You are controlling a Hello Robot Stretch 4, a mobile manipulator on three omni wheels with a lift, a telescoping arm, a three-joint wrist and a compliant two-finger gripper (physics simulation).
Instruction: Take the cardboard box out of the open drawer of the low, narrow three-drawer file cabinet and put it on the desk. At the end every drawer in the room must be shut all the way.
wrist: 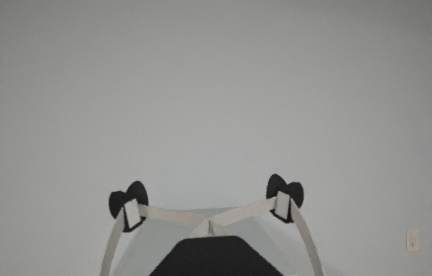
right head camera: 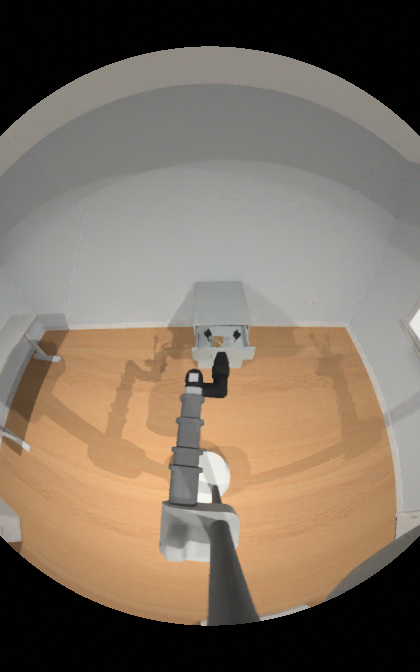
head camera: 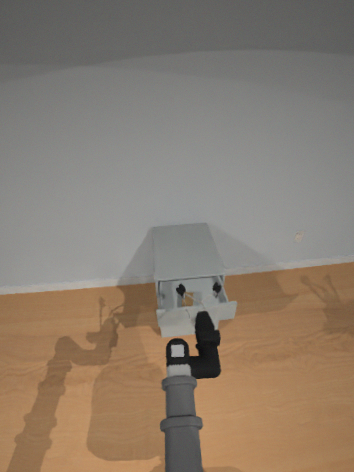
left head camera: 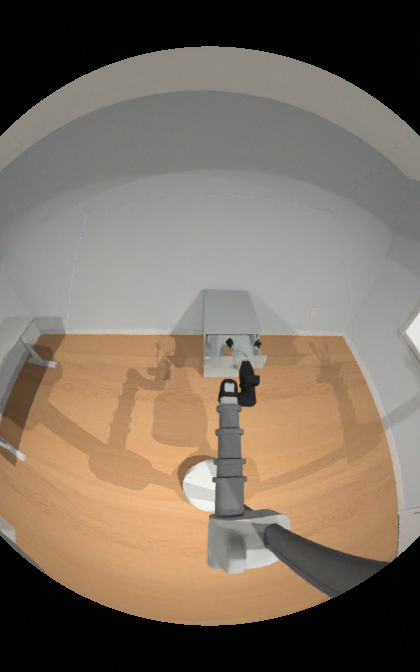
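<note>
The low grey file cabinet [head camera: 186, 250] [left head camera: 230, 312] [right head camera: 220, 302] stands against the wall, its top drawer [head camera: 174, 321] [left head camera: 218, 369] [right head camera: 204, 353] pulled out. The small brown cardboard box [head camera: 188, 299] [left head camera: 228, 349] [right head camera: 218, 341] lies inside, partly hidden by my gripper and the drawer front. My gripper [head camera: 199, 289] [left head camera: 243, 343] [right head camera: 222, 334] [wrist: 207, 193] is open and empty, level, with its fingertips spread over the open drawer, above the box. In the wrist view the box does not show; the wall and the cabinet's pale top [wrist: 150, 245] do. The desk [left head camera: 12, 330] [right head camera: 15, 335] shows partly at the left edge.
The desk's feet [left head camera: 45, 363] [right head camera: 48, 358] stand on the wooden floor at the left. A wall outlet [head camera: 298, 236] [left head camera: 314, 312] [wrist: 412, 240] is right of the cabinet. Pale furniture [left head camera: 6, 531] [right head camera: 9, 525] shows at the lower left edge.
</note>
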